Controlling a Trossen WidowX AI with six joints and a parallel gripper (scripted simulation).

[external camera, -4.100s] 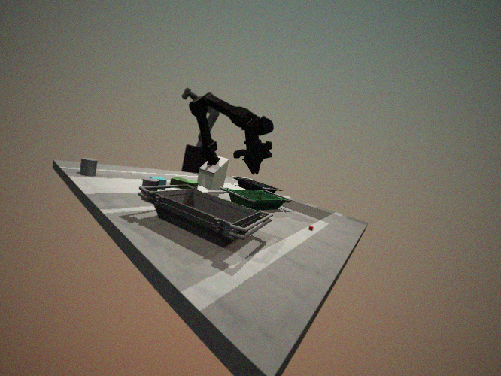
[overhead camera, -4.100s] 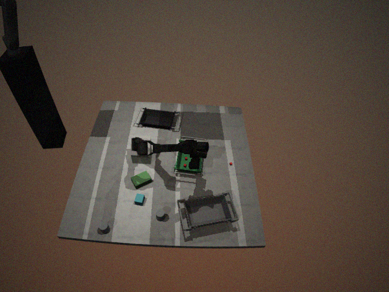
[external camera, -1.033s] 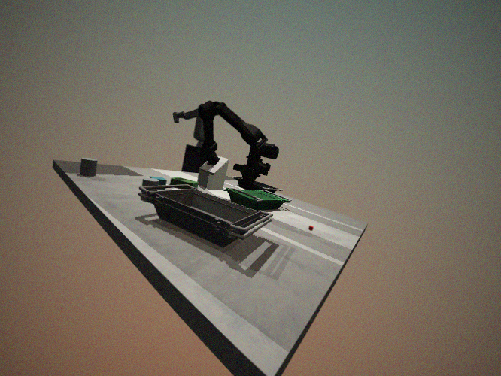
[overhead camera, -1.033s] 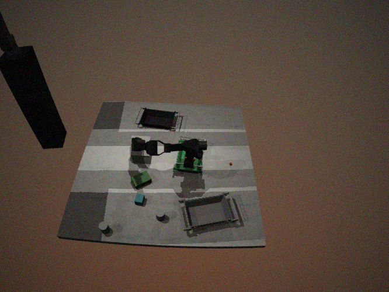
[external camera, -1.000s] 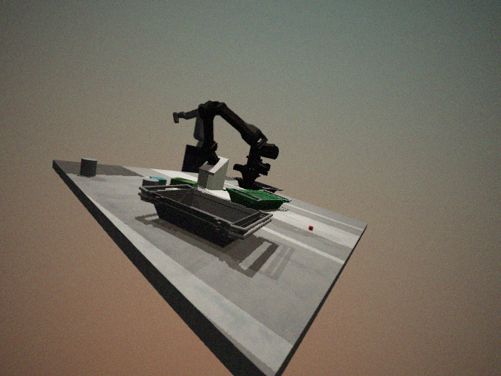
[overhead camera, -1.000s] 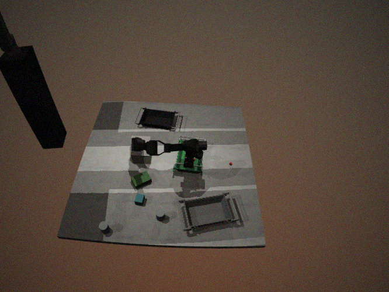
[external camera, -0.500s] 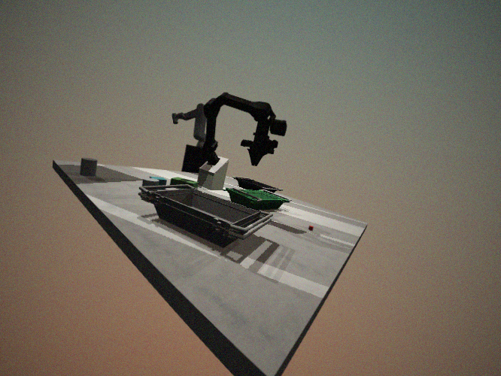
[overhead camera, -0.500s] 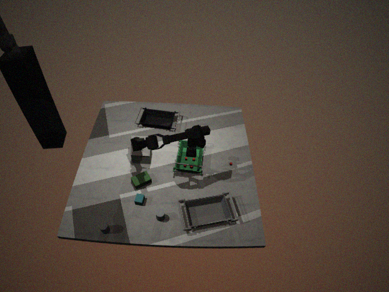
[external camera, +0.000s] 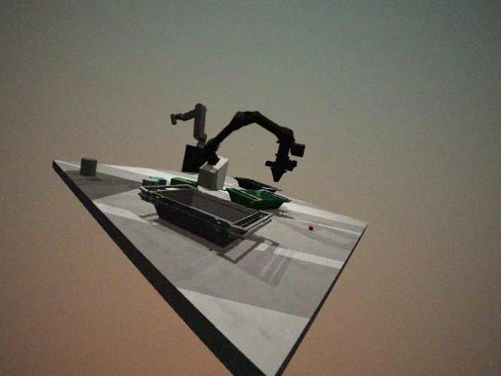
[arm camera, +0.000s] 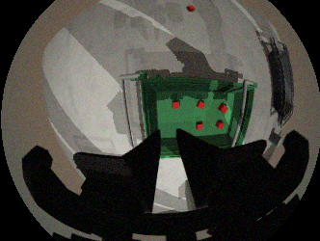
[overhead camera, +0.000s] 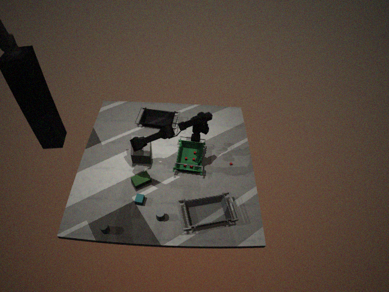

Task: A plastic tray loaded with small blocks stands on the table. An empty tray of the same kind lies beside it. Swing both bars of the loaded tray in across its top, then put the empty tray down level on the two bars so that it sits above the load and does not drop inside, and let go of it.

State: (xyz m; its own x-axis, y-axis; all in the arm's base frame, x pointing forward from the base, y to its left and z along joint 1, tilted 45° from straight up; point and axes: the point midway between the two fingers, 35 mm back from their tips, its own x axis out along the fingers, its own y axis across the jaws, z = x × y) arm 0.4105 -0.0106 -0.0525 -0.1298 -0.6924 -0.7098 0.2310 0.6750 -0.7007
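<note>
Now: the dark tray 340 mm to the left of my gripper tip, 260 mm behind it and 90 mm below it. From my gripper tip the other things lie so: teal cube (420 mm behind, 390 mm to the right, 120 mm below); green block (410 mm behind, 240 mm to the right, 120 mm below).
</note>
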